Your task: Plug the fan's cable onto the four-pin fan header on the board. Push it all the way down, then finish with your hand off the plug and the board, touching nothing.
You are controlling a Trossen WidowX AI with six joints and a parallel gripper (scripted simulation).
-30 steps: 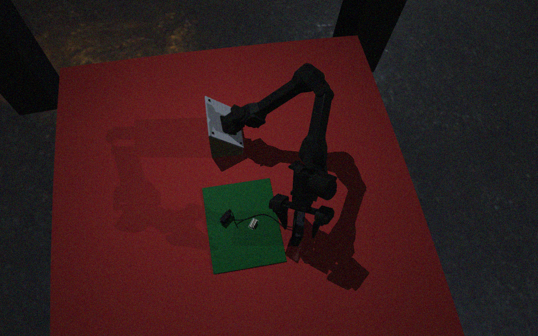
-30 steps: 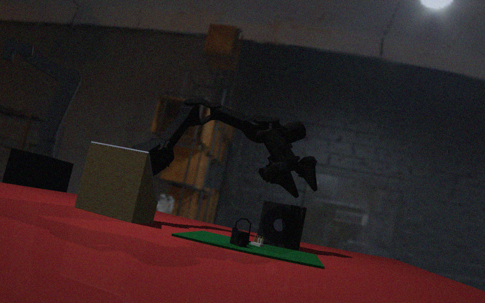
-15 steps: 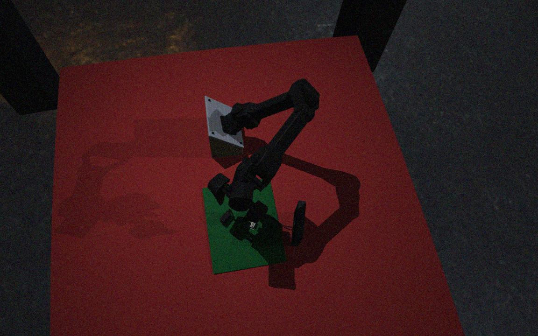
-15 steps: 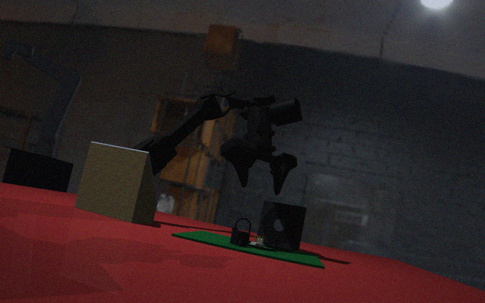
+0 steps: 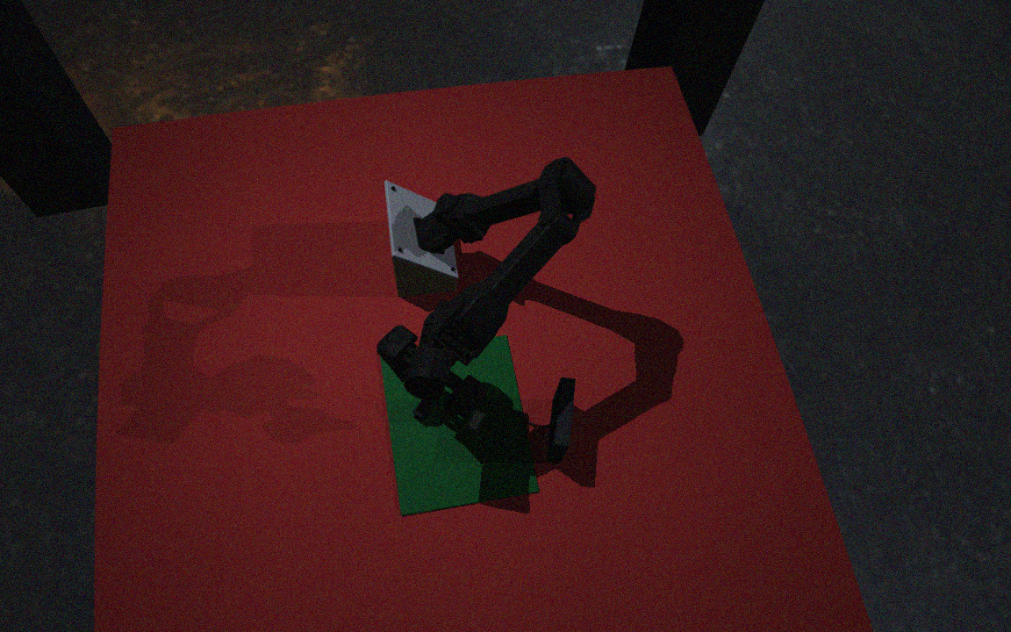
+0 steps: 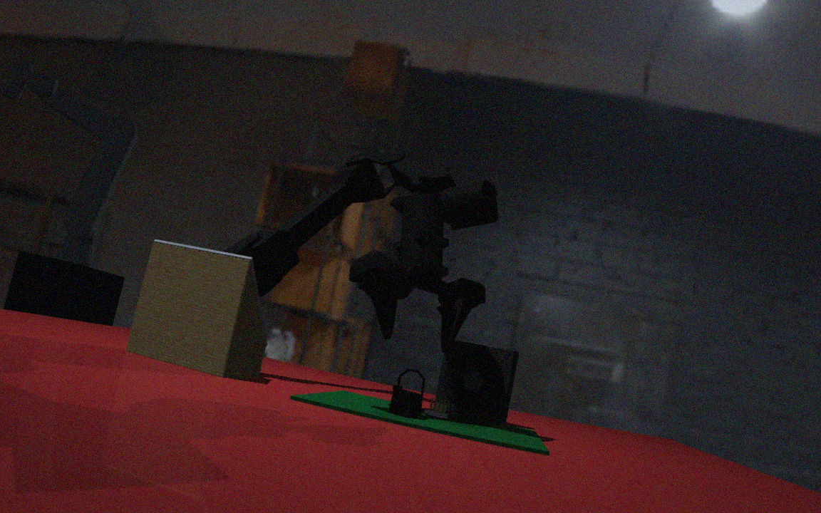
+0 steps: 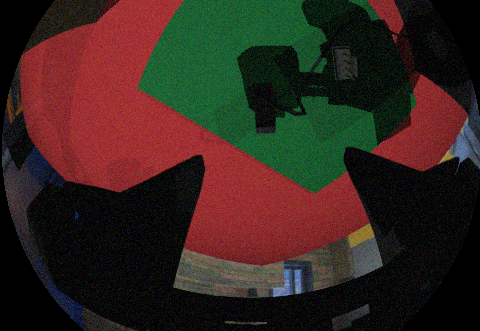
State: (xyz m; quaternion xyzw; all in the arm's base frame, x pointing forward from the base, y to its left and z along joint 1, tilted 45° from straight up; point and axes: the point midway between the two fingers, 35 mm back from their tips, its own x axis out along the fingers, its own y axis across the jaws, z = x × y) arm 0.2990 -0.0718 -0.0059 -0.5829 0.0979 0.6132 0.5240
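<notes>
Now: the black plug 70 mm below my gripper tip and 10 mm to the right of it. Round my gripper tip: green board: 110 mm below, 50 mm to the left, 30 mm ahead; four-pin header: 90 mm below, 80 mm to the left, 40 mm ahead; black fan: 210 mm to the left, 80 mm ahead, 30 mm below.
</notes>
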